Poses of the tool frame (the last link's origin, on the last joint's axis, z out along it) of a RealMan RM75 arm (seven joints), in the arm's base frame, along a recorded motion.
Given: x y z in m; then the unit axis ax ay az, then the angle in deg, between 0 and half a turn.
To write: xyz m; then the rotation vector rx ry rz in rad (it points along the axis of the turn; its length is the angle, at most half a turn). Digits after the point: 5 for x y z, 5 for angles.
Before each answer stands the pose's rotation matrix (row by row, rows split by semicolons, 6 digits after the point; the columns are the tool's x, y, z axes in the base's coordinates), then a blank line. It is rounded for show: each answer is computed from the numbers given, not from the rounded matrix.
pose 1, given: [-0.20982, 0.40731, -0.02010, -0.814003, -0.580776, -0.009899, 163.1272]
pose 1, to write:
0.339727 0.928029 -0.152800; 0.922283 -0.296870 0.247513; 0.184338 -0.225012 -0.956760

[-0.20982, 0.40731, -0.02010, -2.31755, -1.65353, -0.02818]
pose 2, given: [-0.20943, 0.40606, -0.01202, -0.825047, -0.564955, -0.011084, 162.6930]
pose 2, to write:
0.375862 0.914423 -0.150194; 0.907828 -0.330827 0.257685; 0.185945 -0.233204 -0.954484

[-0.20943, 0.40606, -0.01202, -2.34275, -1.60421, -0.03147]
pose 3, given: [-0.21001, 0.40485, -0.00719, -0.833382, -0.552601, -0.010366, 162.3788]
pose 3, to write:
0.403383 0.902584 -0.150412; 0.896308 -0.356672 0.263471; 0.184157 -0.241096 -0.952869

[-0.21001, 0.40485, -0.00719, -2.36184, -1.56610, -0.02938]
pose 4, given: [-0.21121, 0.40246, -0.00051, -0.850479, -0.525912, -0.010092, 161.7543]
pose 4, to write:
0.460540 0.875226 -0.147925; 0.868907 -0.410462 0.276627; 0.181394 -0.255930 -0.949524

[-0.21121, 0.40246, -0.00051, -2.40103, -1.48473, -0.02849]
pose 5, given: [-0.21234, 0.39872, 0.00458, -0.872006, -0.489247, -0.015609, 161.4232]
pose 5, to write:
0.533272 0.835996 -0.129349; 0.826051 -0.481644 0.292675; 0.182375 -0.262924 -0.947423

[-0.21234, 0.39872, 0.00458, -2.45676, -1.37839, -0.04398]
